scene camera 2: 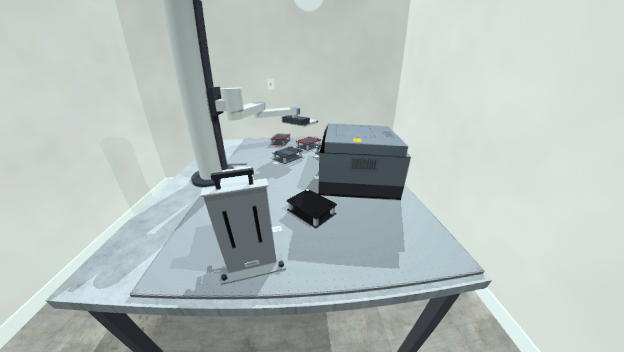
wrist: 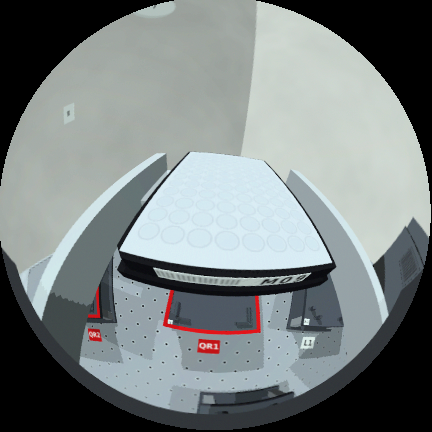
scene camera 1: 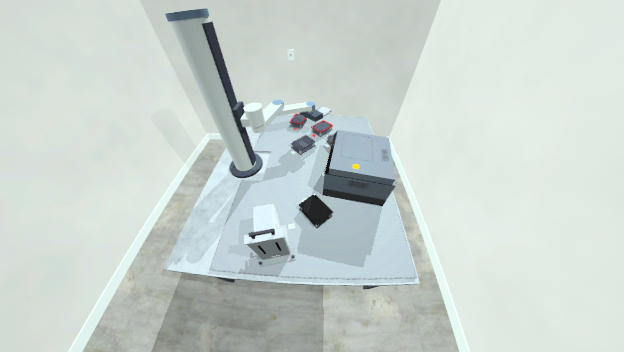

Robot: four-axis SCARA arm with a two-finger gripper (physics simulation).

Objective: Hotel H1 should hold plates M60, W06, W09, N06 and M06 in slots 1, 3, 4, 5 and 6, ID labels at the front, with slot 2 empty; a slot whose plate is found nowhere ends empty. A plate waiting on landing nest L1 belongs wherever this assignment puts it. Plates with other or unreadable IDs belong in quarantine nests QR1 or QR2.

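Places are measured from the arm's base along level axes (x back, y right, z up), in centimetres.
Where they show: gripper, fingertip midpoint: (scene camera 2: 310,120) (wrist: 229,168) (scene camera 1: 324,110); arm's base at its link origin: (scene camera 1: 246,165).
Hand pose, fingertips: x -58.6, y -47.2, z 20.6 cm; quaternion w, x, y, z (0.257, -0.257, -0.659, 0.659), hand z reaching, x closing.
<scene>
Each offset is from my fingertips to the top centre of the thing. "pt": to the spot under its first point.
My gripper (scene camera 1: 323,111) (scene camera 2: 311,121) (wrist: 229,168) is shut on a white plate with a black rim @(dx +1.6, dy +1.7, dz +0.3 cm) (wrist: 225,215); its front label reads M09. It holds the plate level, high above the far part of the table. In the wrist view, red-rimmed nest QR1 @(dx +1.3, dy +2.1, dz -13.9 cm) (wrist: 212,331) is below and beyond the plate's label edge, QR2 @(pt dx +20.7, dy -0.9, dz -14.3 cm) (wrist: 95,316) is partly hidden by the left finger, and L1 @(dx -12.3, dy +19.0, dz -13.4 cm) (wrist: 325,312) is at the right. No plate shows on their visible parts. Hotel H1 (scene camera 1: 274,246) (scene camera 2: 242,237) stands at the near left, its back to the scene cameras; its slots are hidden.
A large grey device @(dx -20.8, dy +58.6, dz +6.2 cm) (scene camera 1: 362,155) (scene camera 2: 365,172) (wrist: 406,265) stands right of the nests. A dark nest @(dx +16.7, dy +25.8, dz -13.4 cm) (scene camera 1: 303,144) (scene camera 2: 287,154) stands nearer than the red ones. A black raised platform @(dx +5.2, dy +84.8, dz -14.0 cm) (scene camera 1: 315,211) (scene camera 2: 311,205) stands between hotel and device. The arm's column (scene camera 1: 220,100) (scene camera 2: 192,100) is at the left.
</scene>
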